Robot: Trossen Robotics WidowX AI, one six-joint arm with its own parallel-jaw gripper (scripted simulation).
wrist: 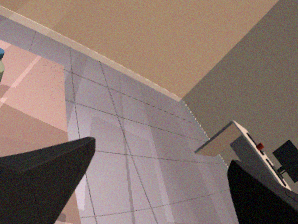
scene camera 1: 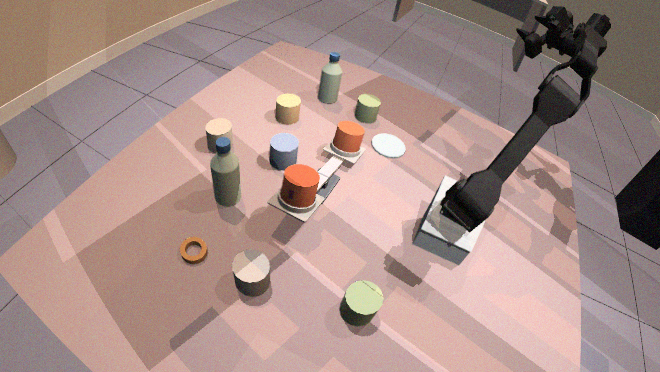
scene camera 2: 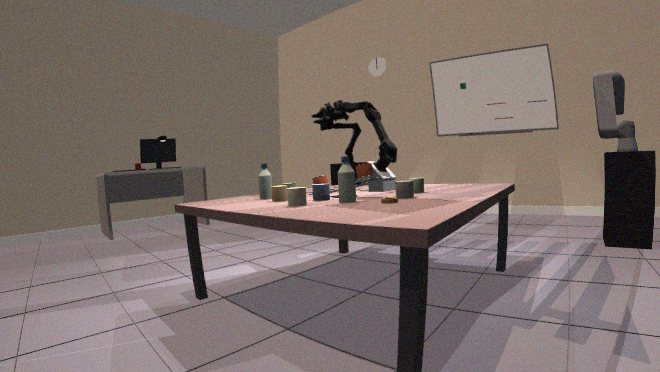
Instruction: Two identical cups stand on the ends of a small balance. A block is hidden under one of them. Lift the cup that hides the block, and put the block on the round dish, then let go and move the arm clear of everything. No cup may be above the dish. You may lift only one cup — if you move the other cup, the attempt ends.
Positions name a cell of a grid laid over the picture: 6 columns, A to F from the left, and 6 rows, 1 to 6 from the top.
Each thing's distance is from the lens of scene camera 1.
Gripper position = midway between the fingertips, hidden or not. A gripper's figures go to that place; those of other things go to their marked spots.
my gripper (scene camera 1: E1): 107 cm
cup (scene camera 1: C3): 68 cm
cup (scene camera 1: D3): 88 cm
